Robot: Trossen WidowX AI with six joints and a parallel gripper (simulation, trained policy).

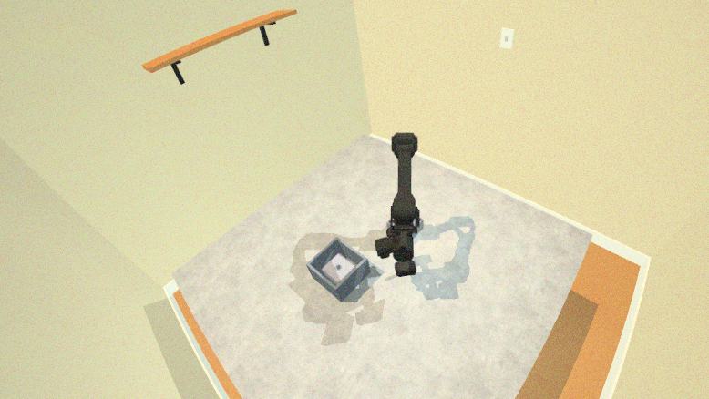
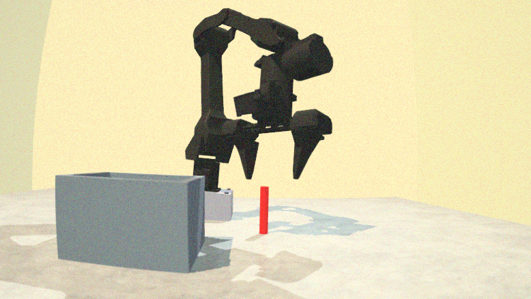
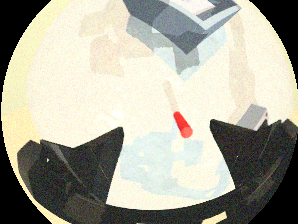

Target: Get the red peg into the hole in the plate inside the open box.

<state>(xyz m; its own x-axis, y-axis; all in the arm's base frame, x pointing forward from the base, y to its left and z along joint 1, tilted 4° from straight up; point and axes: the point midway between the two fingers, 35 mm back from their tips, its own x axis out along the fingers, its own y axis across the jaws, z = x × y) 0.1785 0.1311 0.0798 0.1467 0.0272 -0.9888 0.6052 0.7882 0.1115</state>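
Right now my gripper tip is 2 cm past the red peg, 1 cm to the left of it and 5 cm above it. The rest, counted from my gripper tip: grey box (13 cm ahead, 17 cm to the right, 7 cm below); plate (13 cm ahead, 17 cm to the right, 5 cm below).
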